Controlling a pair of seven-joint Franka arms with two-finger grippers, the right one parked.
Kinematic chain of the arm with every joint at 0, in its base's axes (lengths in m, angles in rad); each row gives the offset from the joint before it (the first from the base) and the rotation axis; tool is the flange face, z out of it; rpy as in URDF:
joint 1: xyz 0 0 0.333 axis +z
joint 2: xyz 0 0 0 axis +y
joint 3: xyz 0 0 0.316 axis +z
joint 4: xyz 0.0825 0 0 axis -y
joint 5: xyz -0.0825 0 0.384 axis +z
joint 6: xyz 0 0 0 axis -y
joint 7: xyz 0.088 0 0 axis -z
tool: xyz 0 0 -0.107 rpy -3.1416 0 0
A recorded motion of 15 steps. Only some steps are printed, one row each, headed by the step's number.
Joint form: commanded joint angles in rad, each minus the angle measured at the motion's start. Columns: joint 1, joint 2, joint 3, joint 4, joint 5, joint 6, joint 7.
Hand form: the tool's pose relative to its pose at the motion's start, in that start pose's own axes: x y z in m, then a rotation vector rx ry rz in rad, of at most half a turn. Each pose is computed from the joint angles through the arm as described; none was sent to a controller.
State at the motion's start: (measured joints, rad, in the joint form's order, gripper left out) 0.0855 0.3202 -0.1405 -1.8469 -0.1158 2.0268 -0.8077
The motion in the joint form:
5: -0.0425 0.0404 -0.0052 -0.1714 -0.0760 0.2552 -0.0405
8: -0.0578 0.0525 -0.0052 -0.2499 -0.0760 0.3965 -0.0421
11: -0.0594 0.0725 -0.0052 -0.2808 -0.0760 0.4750 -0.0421
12: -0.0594 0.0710 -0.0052 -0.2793 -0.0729 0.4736 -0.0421
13: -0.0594 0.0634 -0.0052 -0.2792 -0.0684 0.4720 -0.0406
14: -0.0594 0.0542 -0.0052 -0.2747 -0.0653 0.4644 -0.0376
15: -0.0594 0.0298 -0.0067 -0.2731 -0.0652 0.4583 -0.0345
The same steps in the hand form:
5: -0.0212 0.0011 0.0830 -0.0597 -0.0085 -0.0638
8: -0.0283 -0.0049 0.1121 -0.0879 0.0340 -0.0645
11: -0.0274 -0.0090 0.1291 -0.1052 0.0566 -0.0707
12: -0.0273 -0.0085 0.1278 -0.1051 0.0590 -0.0679
13: -0.0277 -0.0081 0.1235 -0.1076 0.0653 -0.0618
14: -0.0279 -0.0067 0.1171 -0.1108 0.0706 -0.0544
15: -0.0300 -0.0046 0.1031 -0.1252 0.0837 -0.0459

